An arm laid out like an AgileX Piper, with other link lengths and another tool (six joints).
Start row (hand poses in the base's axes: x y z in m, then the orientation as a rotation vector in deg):
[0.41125 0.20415 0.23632 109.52 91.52 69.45]
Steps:
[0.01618 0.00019 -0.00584 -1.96 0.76 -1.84]
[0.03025 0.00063 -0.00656 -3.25 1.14 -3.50]
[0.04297 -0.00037 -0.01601 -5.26 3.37 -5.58]
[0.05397 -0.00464 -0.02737 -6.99 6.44 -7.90]
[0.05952 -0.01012 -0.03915 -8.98 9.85 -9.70]
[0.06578 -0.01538 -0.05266 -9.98 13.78 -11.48]
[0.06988 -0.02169 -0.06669 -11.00 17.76 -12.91]
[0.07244 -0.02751 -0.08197 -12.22 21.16 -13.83]
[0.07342 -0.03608 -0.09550 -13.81 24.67 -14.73]
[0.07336 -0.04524 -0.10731 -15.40 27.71 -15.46]
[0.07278 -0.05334 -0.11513 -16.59 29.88 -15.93]
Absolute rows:
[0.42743 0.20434 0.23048 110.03 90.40 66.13]
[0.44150 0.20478 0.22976 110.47 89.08 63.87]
[0.45422 0.20378 0.22031 112.24 88.34 59.28]
[0.46522 0.19951 0.20895 114.90 87.55 54.17]
[0.47077 0.19403 0.19717 117.27 87.48 48.67]
[0.47703 0.18877 0.18366 120.60 87.27 43.61]
[0.48113 0.18246 0.16963 123.66 87.37 38.52]
[0.48369 0.17664 0.15435 125.79 87.82 33.87]
[0.48467 0.16807 0.14082 127.60 88.33 28.71]
[0.48461 0.15891 0.12901 128.89 88.80 24.01]
[0.48403 0.15081 0.12119 129.68 89.16 20.60]

